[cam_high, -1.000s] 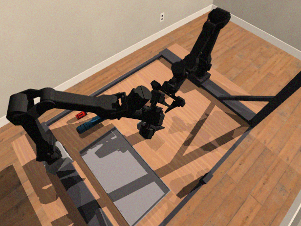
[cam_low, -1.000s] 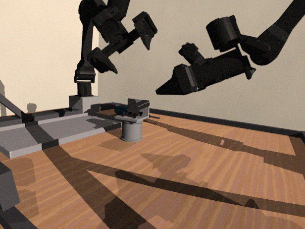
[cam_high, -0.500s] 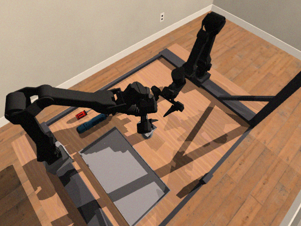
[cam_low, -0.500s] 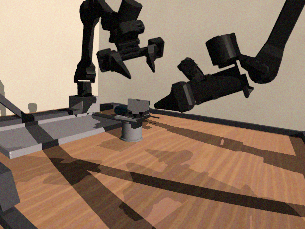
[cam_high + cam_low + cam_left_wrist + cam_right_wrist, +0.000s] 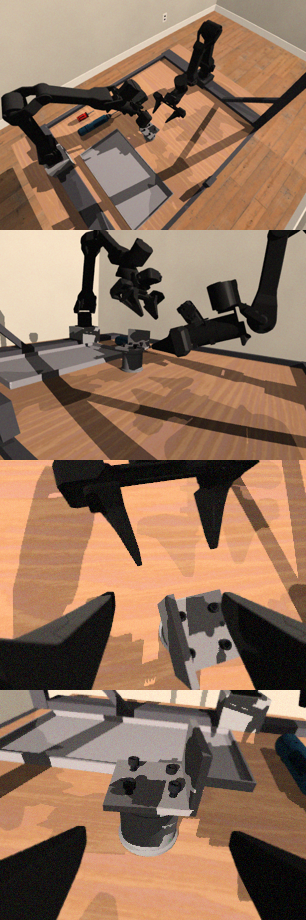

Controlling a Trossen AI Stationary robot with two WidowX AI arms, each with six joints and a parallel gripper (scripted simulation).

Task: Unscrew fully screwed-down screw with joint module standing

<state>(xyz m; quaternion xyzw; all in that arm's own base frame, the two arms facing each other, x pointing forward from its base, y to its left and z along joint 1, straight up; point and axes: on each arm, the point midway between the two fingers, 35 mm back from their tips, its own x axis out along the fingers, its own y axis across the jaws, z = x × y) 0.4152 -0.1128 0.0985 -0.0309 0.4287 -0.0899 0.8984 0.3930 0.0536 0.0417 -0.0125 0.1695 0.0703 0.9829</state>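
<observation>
My right hand is 3 cm past the joint module, 10 cm to the right of it and 6 cm above it. The rest, counted from my right hand: screw 2 cm behind, 12 cm to the left, 3 cm below; grey bracket 3 cm behind, 10 cm to the left, 2 cm below; grey mat 12 cm behind, 31 cm to the left, 9 cm below.
</observation>
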